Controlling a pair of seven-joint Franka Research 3 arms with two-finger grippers.
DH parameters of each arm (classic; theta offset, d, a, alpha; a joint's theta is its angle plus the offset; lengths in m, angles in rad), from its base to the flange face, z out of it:
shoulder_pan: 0 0.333 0 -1.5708
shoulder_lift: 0 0 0 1.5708
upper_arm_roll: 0 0.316 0.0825 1.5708
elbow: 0 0 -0.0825 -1.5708
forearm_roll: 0 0.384 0 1.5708
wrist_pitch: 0 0 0.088 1.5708
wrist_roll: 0 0.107 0 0
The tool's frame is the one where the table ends.
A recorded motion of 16 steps. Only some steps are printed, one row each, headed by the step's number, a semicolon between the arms.
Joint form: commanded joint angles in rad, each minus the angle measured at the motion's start. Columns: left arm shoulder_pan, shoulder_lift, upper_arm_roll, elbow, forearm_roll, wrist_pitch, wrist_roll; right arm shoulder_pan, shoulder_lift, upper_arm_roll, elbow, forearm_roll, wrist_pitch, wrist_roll.
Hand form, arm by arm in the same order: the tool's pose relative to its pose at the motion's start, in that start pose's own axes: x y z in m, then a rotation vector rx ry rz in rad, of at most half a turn. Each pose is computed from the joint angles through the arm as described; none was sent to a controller.
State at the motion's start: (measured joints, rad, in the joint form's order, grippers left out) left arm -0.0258 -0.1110 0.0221 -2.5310 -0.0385 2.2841 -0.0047; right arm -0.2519 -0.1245 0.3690 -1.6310 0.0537 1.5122 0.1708
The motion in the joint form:
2: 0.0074 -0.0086 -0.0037 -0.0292 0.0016 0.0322 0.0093; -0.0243 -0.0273 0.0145 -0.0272 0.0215 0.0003 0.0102
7: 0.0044 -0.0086 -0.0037 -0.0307 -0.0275 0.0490 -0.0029; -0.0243 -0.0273 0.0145 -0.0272 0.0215 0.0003 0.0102
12: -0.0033 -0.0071 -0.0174 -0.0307 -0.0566 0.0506 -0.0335; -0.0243 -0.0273 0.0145 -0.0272 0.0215 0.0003 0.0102
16: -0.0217 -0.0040 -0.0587 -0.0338 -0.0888 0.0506 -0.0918; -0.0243 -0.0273 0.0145 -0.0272 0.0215 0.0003 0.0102
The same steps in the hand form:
2: -0.0055 -0.0021 0.0060 0.0015 0.0117 0.0061; -0.0077 0.0008 0.0004 0.0092 -0.0037 0.0203
7: -0.0042 -0.0004 0.0051 -0.0196 0.0268 -0.0230; -0.0077 0.0008 0.0004 0.0092 -0.0037 0.0203
12: -0.0044 0.0092 0.0059 -0.0369 0.0255 -0.0526; -0.0077 0.0008 0.0004 0.0092 -0.0037 0.0203
16: -0.0073 0.0348 0.0096 -0.0481 0.0146 -0.0749; -0.0077 0.0008 0.0004 0.0092 -0.0037 0.0203

